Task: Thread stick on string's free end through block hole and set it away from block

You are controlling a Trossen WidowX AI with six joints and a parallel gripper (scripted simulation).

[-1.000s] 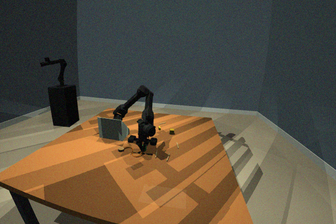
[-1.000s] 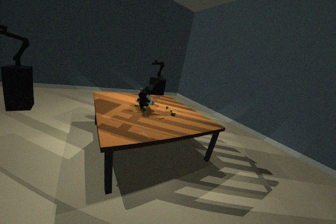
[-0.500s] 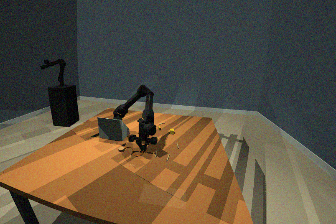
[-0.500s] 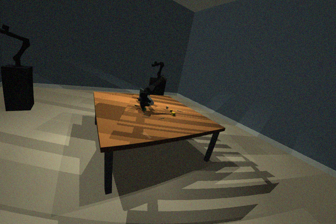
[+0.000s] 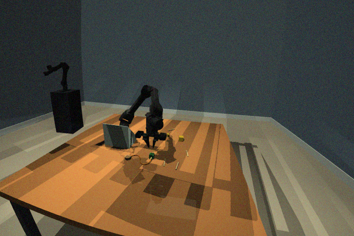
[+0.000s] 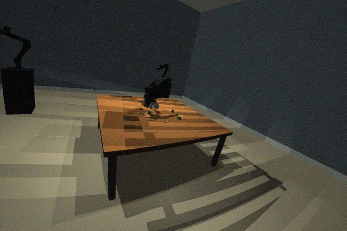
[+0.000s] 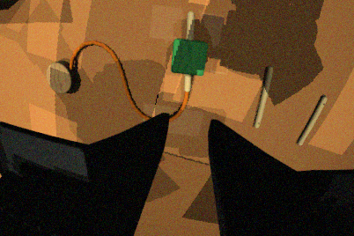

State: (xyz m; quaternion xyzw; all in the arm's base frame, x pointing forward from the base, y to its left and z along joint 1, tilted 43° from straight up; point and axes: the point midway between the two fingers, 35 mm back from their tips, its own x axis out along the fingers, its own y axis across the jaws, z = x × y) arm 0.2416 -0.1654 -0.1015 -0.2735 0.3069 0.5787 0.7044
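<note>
My gripper tip is now 8 cm above the green block and 3 cm to the right of it. From my gripper tip the other things lie so: yellow cube: 30 cm to the left, 20 cm ahead, 8 cm below; then round wooden button: 16 cm behind, 9 cm below, 1 cm to the left; then thin pale stick: 8 cm below, 2 cm to the left.
</note>
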